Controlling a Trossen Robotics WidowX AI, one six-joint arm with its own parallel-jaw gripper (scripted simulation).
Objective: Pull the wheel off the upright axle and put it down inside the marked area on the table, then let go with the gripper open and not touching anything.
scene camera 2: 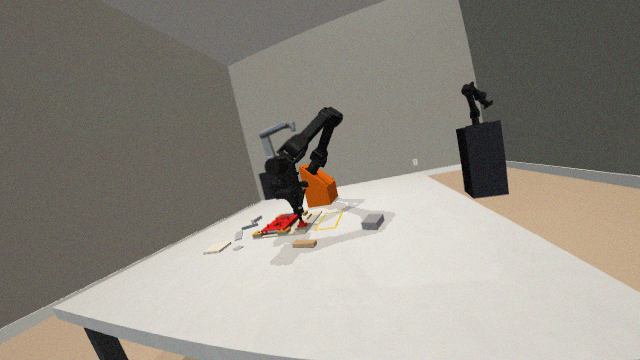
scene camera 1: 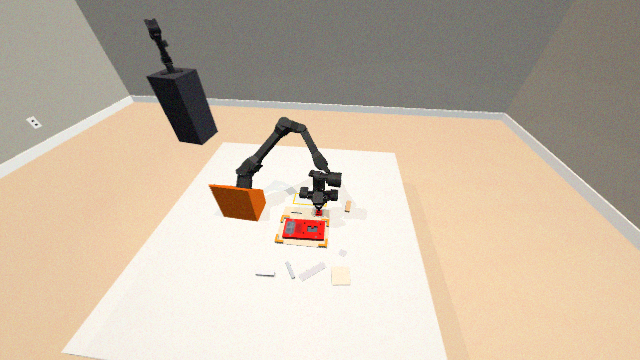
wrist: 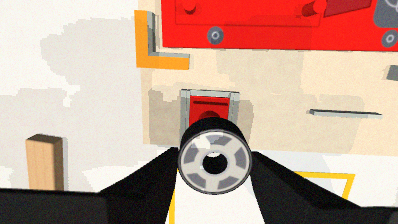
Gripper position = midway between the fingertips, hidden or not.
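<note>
Holding a wheel (wrist: 224,173), the gripper (scene camera 2: 298,210) (wrist: 213,156) shares the scene with other things. A red board (scene camera 1: 299,229) is there, visible in the wrist view too (wrist: 278,32), and so is a wooden block (wrist: 44,153).
</note>
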